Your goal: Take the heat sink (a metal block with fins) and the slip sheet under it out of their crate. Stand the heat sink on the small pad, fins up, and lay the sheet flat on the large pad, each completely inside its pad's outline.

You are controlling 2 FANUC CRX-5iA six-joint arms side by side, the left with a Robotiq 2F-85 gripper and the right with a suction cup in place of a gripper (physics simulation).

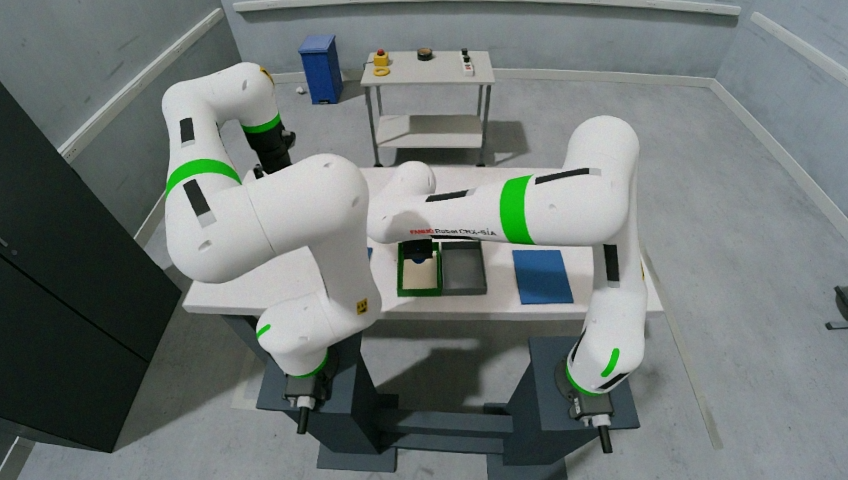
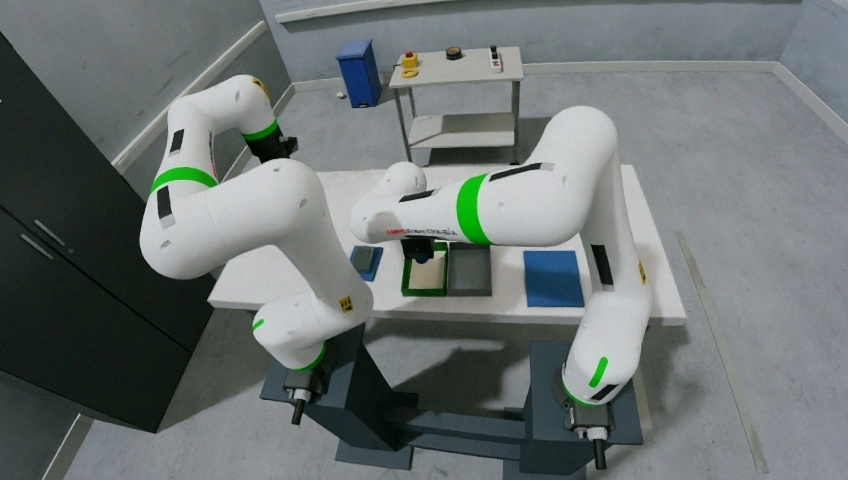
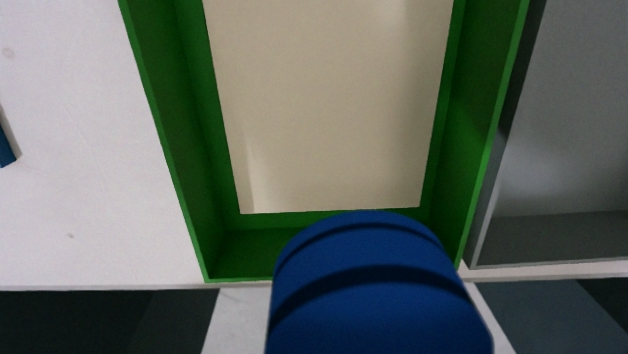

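The dark grey heat sink (image 2: 363,259) stands on the small blue pad (image 2: 376,267), partly hidden by the left arm; its fins are too small to make out. The beige slip sheet (image 1: 419,278) (image 2: 427,278) (image 3: 330,110) lies flat in the green crate (image 1: 419,292) (image 2: 423,292) (image 3: 180,165). The large blue pad (image 1: 542,276) (image 2: 553,278) is at the right. My right gripper, a blue suction cup (image 1: 418,260) (image 2: 421,260) (image 3: 380,280), is over the crate with nothing attached. My left gripper (image 1: 272,155) (image 2: 275,148) is raised at the back left, its fingers largely hidden.
A grey tray (image 1: 464,291) (image 2: 469,292) (image 3: 560,245) stands against the crate's right side on the white table (image 1: 499,306) (image 2: 508,309). The right forearm (image 1: 464,211) (image 2: 434,211) reaches across above both. A trolley (image 1: 428,79) (image 2: 452,78) stands behind the table.
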